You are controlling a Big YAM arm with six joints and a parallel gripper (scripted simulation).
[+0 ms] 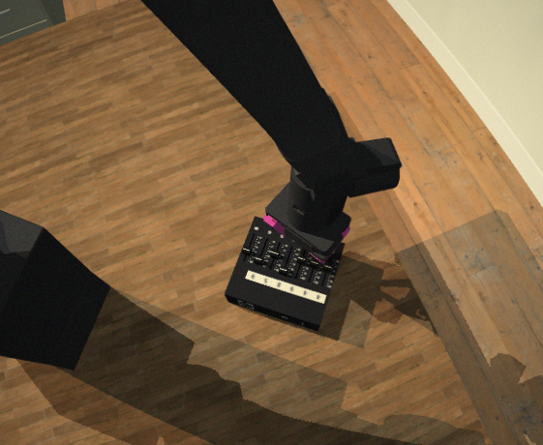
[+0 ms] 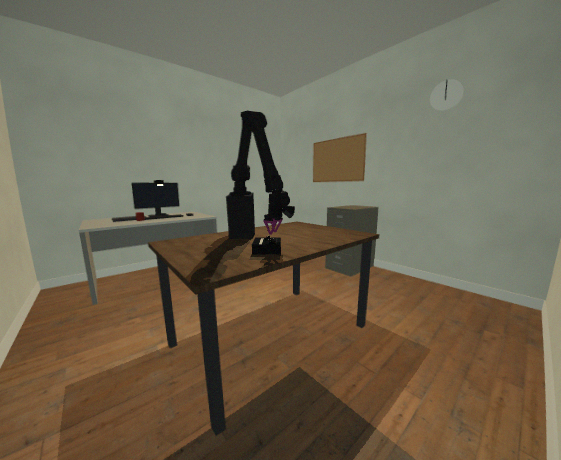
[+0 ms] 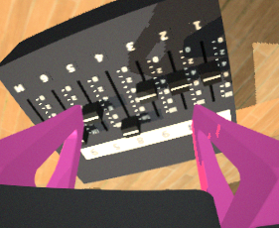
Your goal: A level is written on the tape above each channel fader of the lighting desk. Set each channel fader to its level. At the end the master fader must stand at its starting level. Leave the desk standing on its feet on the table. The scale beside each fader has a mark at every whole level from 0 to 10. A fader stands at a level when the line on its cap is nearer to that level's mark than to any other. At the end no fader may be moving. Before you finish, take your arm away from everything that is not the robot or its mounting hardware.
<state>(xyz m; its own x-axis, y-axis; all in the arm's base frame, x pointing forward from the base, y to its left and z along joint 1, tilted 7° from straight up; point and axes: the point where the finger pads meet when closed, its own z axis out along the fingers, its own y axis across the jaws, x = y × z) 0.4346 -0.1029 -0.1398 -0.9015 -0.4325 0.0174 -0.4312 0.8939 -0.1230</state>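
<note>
My gripper is now 4 cm above the channel 3 fader cap, 1 cm to the left of it and 1 cm past it. Round my hand: channel 2 fader cap 4 cm below, 3 cm to the right, 1 cm ahead; then channel 5 fader cap 4 cm below, 4 cm behind, 2 cm to the left; then channel 4 fader 4 cm below, 4 cm behind, 1 cm to the right.
</note>
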